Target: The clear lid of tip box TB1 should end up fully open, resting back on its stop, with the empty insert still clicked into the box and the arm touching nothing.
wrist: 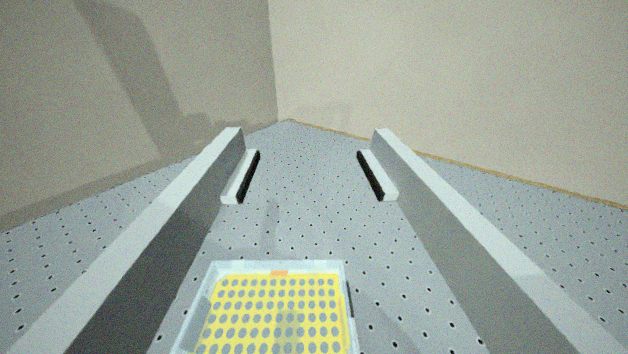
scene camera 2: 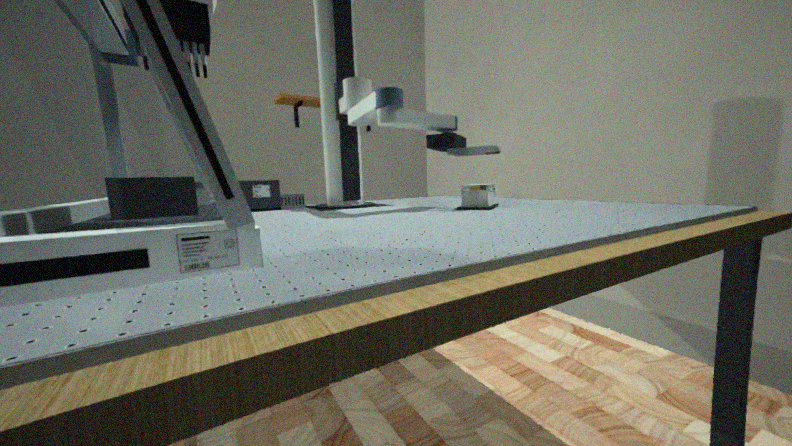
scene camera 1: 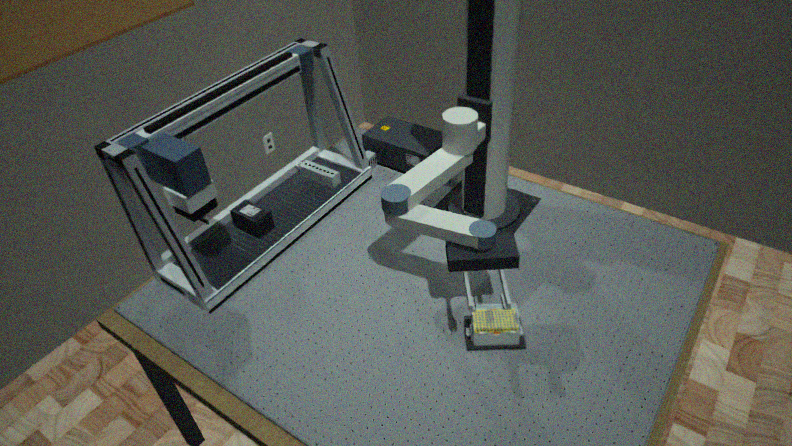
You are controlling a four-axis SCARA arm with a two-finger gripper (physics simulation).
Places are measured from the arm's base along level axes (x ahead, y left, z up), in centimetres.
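Pixels of known places: gripper, fingertip midpoint: [wrist: 309,142] [scene camera 2: 498,149] [scene camera 1: 489,307]; arm's base, link origin: [scene camera 1: 483,210].
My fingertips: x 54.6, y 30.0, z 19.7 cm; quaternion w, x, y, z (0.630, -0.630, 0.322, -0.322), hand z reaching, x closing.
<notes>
Ahead of a thing's pixels: the offset from my fingertips to its top centre. "spot": to the spot under its first point.
Tip box TB1 {dz -10.7, dx -7.0, dy -1.4 cm} [scene camera 1: 497,338] [scene camera 2: 477,198] stands upright on a dark base plate {spot: dz -17.7, dx -2.6, dy +1.0 cm} [scene camera 1: 494,347]. The yellow insert {dz -11.0, dx -7.0, dy -1.4 cm} [scene camera 1: 494,320] [wrist: 270,305] lies in the box, seen through the clear lid {spot: dz -10.7, dx -6.2, dy +4.2 cm} [wrist: 230,265]. The lid looks down over the insert, as best the faint outlines show. An orange tab {spot: dz -10.7, dx -4.3, dy +0.1 cm} [wrist: 279,273] shows at the box's far side in the wrist view. My gripper [scene camera 1: 489,305] [scene camera 2: 481,150] [wrist: 309,142] is shut to its narrow stance, its two long fingers parallel with a gap and nothing between them. It hangs above the box, with clear air between them in scene camera 2.
The arm's column [scene camera 1: 505,110] [scene camera 2: 326,110] rises behind the box. A metal gantry [scene camera 1: 288,234] [scene camera 2: 159,239] with a black block [scene camera 1: 252,221] [scene camera 2: 150,198] on its deck stands at the left. A dark control box [scene camera 1: 401,138] [scene camera 2: 260,193] stands near the column. A wooden shelf [scene camera 2: 296,99] hangs on the wall.
</notes>
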